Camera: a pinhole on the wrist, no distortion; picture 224 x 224 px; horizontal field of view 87.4 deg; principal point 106.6 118.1 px. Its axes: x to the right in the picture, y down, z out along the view. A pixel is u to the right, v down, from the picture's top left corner.
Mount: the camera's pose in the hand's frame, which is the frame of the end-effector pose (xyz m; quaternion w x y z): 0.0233 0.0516 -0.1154 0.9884 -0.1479 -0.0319 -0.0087
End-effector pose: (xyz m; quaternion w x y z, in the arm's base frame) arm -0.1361 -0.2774 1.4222 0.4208 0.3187 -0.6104 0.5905
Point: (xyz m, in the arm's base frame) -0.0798 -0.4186 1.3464
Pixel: 45 36
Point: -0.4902 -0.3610 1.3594
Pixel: 138 194
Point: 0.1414 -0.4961 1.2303
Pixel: outside the picture
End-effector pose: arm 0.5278 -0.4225 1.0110 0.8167 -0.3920 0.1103 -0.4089
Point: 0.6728 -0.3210 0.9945
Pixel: 109 123
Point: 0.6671 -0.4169 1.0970
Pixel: 154 65
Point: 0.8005 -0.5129 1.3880
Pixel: 206 14
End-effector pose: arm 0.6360 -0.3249 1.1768 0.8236 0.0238 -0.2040 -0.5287
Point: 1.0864 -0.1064 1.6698
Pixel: 131 200
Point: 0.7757 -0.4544 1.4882
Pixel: 200 117
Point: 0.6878 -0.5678 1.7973
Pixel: 196 92
